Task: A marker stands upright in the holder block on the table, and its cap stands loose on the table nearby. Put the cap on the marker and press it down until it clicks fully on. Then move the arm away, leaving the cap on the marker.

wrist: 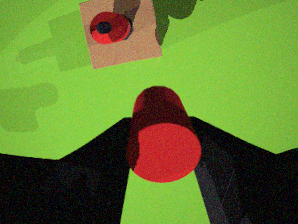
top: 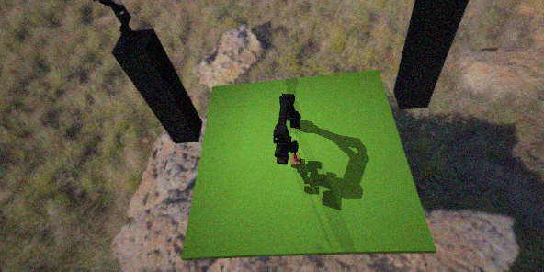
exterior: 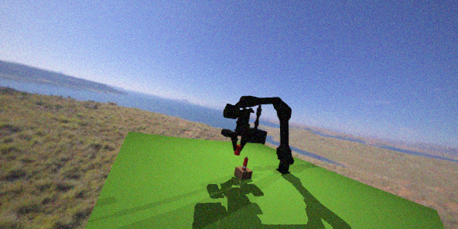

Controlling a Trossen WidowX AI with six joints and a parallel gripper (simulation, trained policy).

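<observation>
Now: the holder block 20 mm behind my gripper tip, 50 mm to the left of it and 90 mm below it. The rest, counted from my gripper tip: red cap: 10 mm above.
</observation>
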